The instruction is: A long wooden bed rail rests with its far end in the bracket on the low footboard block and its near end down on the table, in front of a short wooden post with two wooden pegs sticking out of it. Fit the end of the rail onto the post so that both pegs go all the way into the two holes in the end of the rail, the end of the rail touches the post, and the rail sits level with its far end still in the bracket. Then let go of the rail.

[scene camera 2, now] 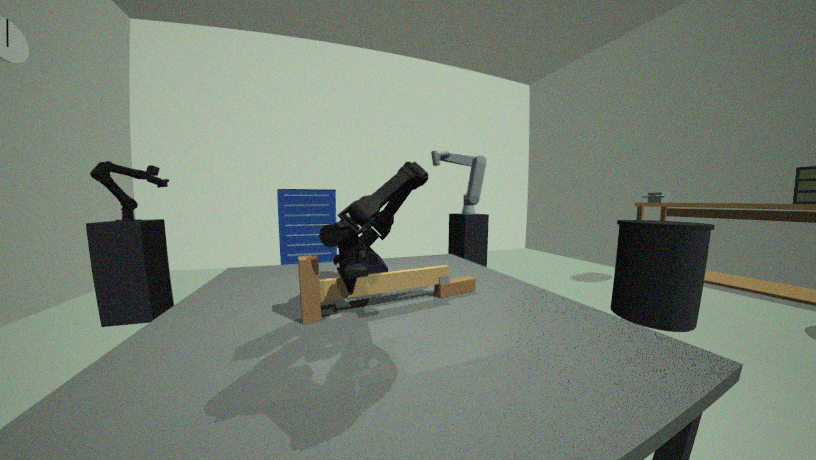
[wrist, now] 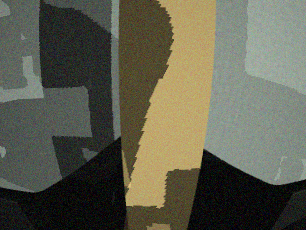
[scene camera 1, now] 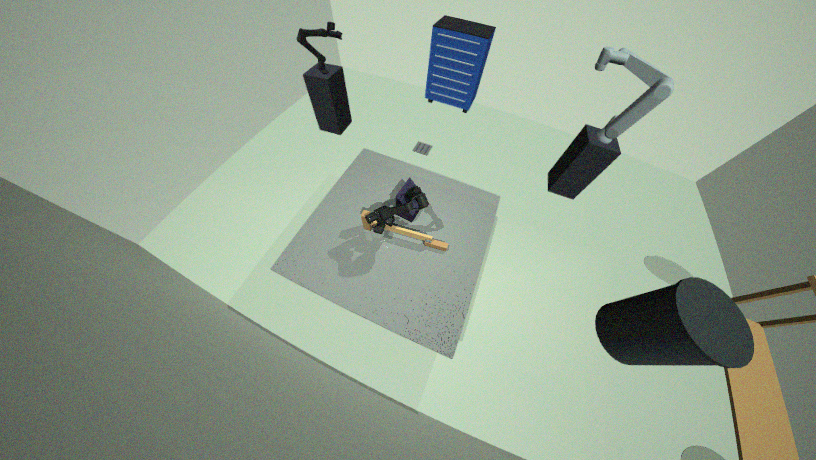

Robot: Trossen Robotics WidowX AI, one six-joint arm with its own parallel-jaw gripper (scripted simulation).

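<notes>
What I can see is an upright post and a wooden rail, and my gripper as well. You'd find my gripper in the wrist view too.
</notes>
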